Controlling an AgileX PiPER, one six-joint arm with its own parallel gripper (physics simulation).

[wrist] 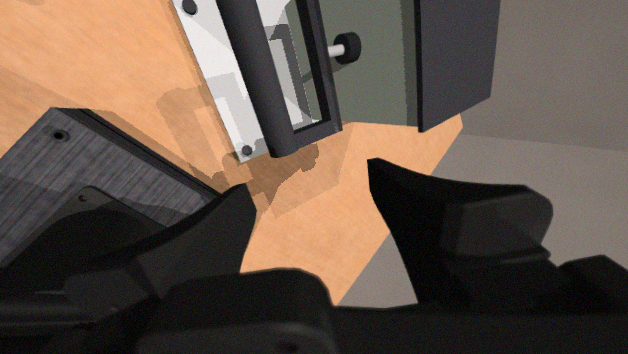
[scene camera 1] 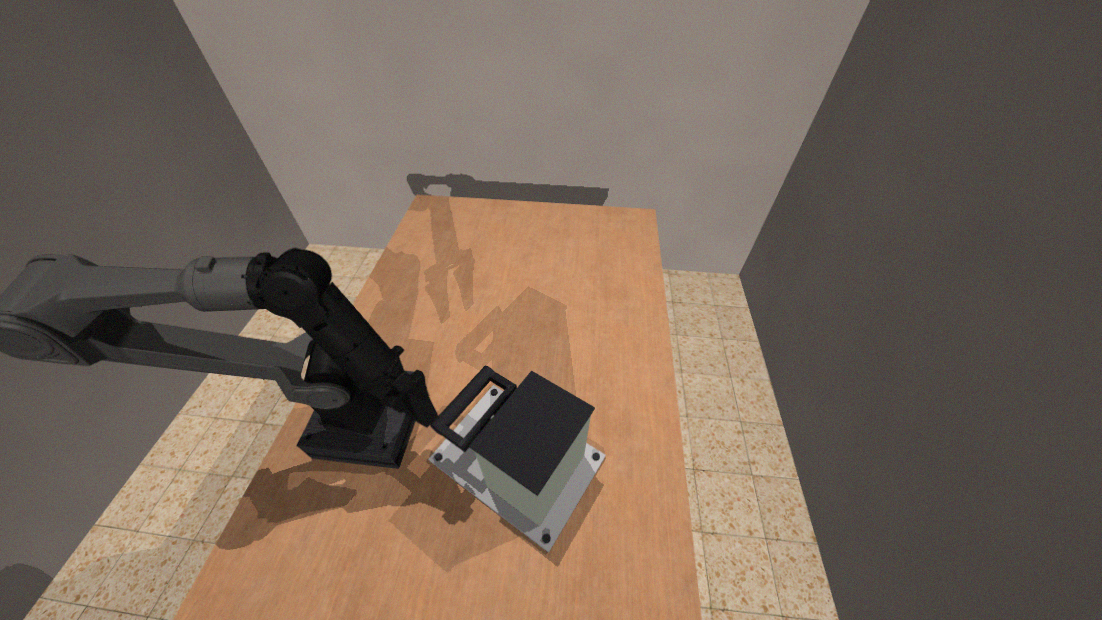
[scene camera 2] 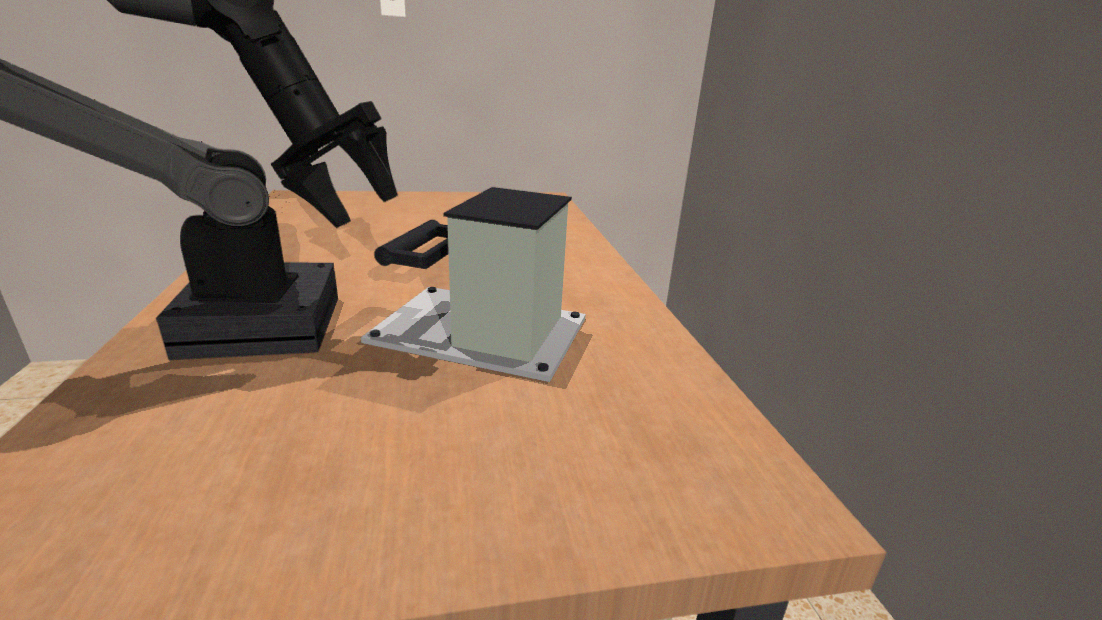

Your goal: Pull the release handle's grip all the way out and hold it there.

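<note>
The release handle's black grip (scene camera 1: 462, 395) (scene camera 2: 406, 240) (wrist: 259, 75) is a rectangular loop on the side of a pale green housing (scene camera 1: 535, 431) (scene camera 2: 500, 285) (wrist: 380, 95) with a dark top. In the wrist view, a white rod (wrist: 336, 50) with a black knob (wrist: 348, 47) shows between the loop and the housing. My gripper (scene camera 1: 429, 422) (scene camera 2: 367, 212) (wrist: 308, 186) is open and empty, tilted down, above and to the left of the grip in scene camera 2. In the wrist view, the grip's near end lies beyond the fingertips, not between them. One finger is mostly hidden in scene camera 1.
The housing stands on a light grey plate (scene camera 1: 577, 487) (scene camera 2: 558, 347) (wrist: 220, 60) with black bolts at its corners. The robot's dark base block (scene camera 1: 354, 448) (scene camera 2: 238, 331) (wrist: 45, 160) stands left of the plate on the wooden table (scene camera 1: 616, 308) (scene camera 2: 462, 478) (wrist: 310, 235). Grey walls rise around.
</note>
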